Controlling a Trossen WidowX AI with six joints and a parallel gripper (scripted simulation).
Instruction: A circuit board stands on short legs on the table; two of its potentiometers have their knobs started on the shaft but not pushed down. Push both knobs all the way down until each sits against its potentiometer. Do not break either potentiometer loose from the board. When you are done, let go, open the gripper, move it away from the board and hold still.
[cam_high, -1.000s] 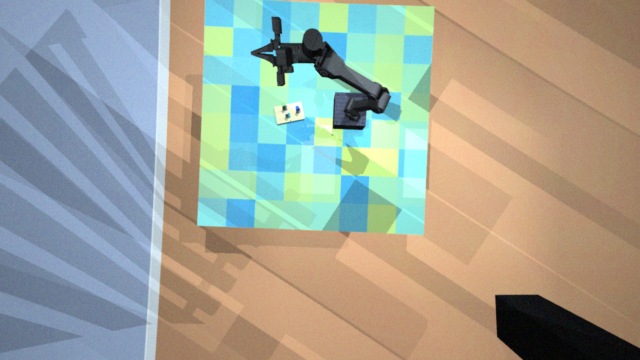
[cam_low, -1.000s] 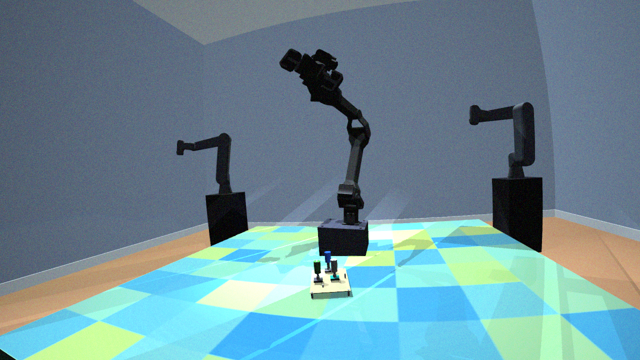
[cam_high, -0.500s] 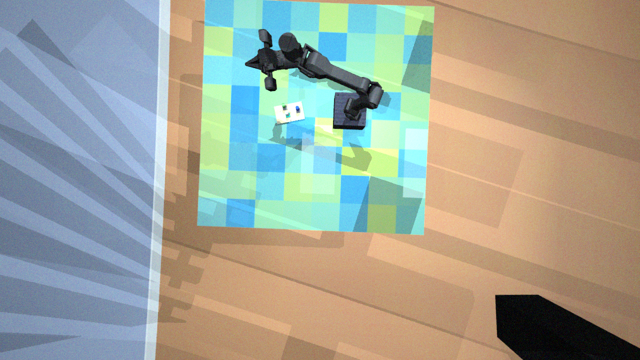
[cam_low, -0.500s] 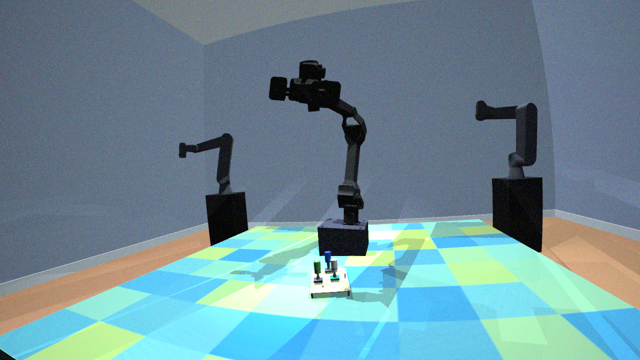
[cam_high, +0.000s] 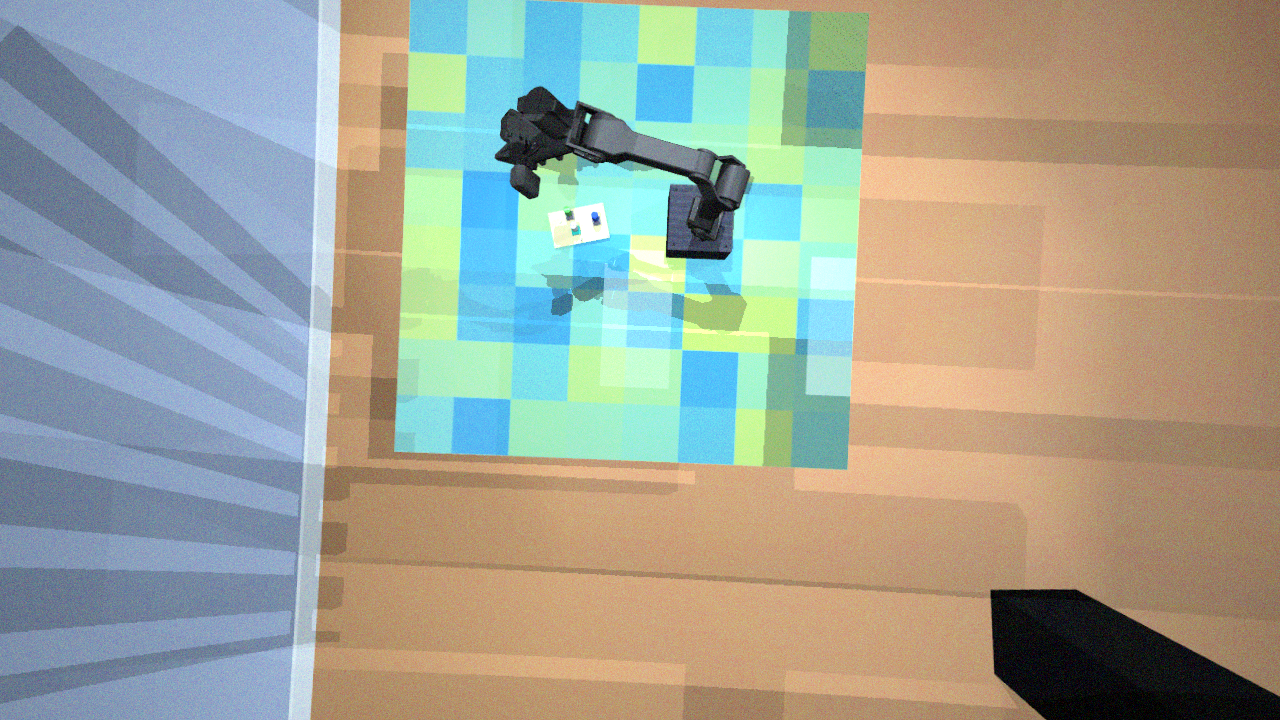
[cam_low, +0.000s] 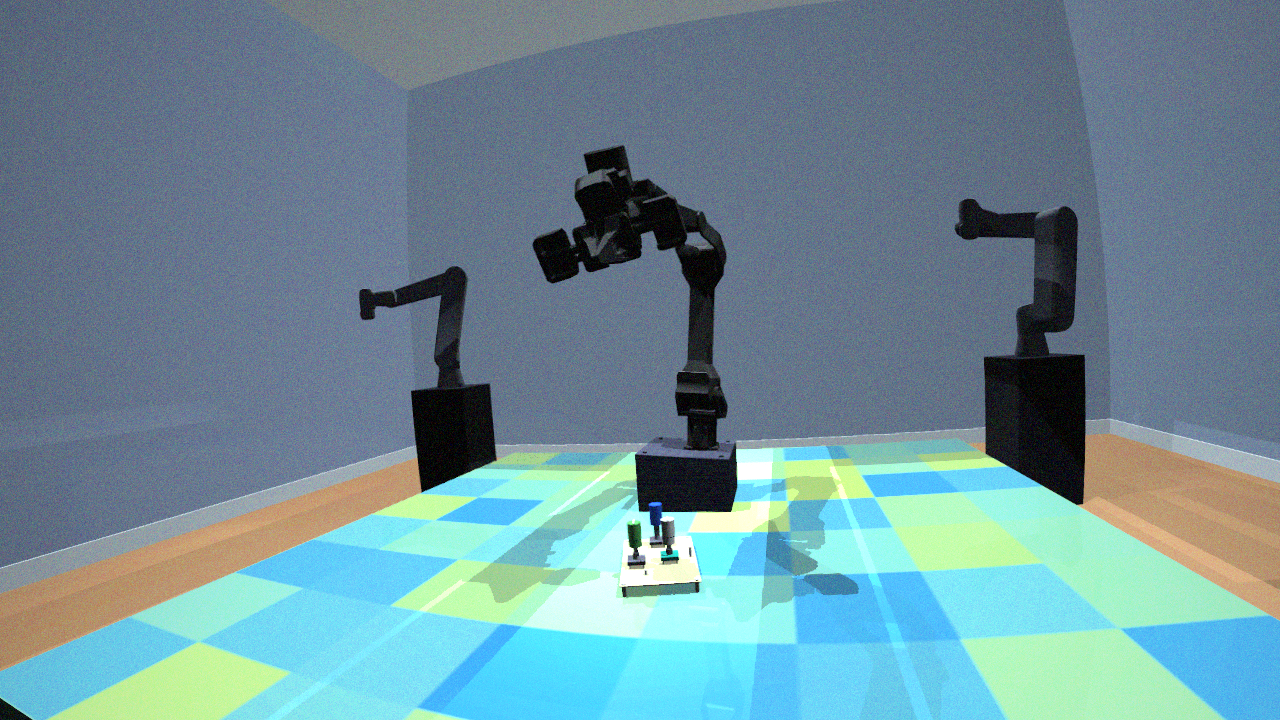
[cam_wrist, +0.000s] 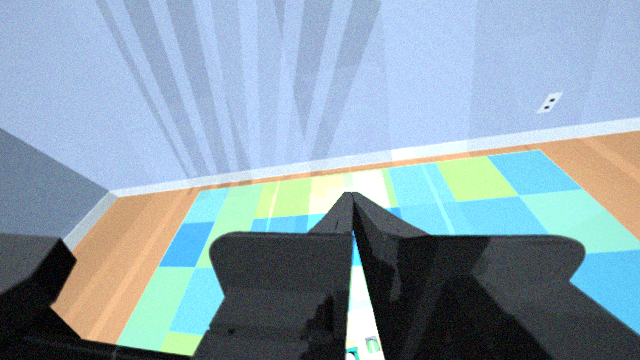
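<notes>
My gripper tip is 340 mm above the grey knob, 110 mm past it and 40 mm to the right of it. From my gripper tip the other things lie so: green knob: 340 mm below, 90 mm behind; teal potentiometer: 350 mm below, 110 mm behind, 40 mm to the left.
</notes>
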